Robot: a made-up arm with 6 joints.
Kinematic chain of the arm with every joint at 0, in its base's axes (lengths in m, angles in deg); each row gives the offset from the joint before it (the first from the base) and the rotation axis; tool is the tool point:
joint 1: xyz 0 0 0.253 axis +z
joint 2: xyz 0 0 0 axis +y
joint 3: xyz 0 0 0.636 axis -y
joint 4: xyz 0 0 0 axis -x
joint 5: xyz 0.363 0 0 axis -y
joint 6: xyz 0 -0.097 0 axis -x
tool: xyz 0 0 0
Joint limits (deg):
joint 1: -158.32..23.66
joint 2: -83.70..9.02
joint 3: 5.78..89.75
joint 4: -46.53..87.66
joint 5: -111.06..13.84
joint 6: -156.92..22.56
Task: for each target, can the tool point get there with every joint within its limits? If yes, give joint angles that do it. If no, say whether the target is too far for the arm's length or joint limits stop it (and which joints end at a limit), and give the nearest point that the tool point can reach.
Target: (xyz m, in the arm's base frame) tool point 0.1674 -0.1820 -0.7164
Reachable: no: joint limits stop it (at a limit: joint 1, joint 2, joint 3, joint 4) | nearest point 0.9314 0.3745 0.2679 | short by 1.365 m
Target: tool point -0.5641 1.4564 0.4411
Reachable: no: too far | nearest point -0.3628 0.9367 0.3740 | short by 0.561 m
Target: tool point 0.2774 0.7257 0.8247
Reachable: yes | joints -117.90 -65.59 52.78 13.25 -0.75 -99.42
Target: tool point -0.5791 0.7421 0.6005
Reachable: yes | joints -57.63 -71.72 79.40 18.77 -30.70 -95.02
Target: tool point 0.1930 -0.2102 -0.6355
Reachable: no: joint limits stop it (at a limit: joint 1, joint 2, joint 3, joint 4) | nearest point 0.9314 0.3745 0.2679 | short by 1.305 m
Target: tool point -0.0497 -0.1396 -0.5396
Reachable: no: joint limits stop it (at a limit: joint 1, joint 2, joint 3) | nearest point -0.9142 -0.4147 0.2687 | short by 1.215 m
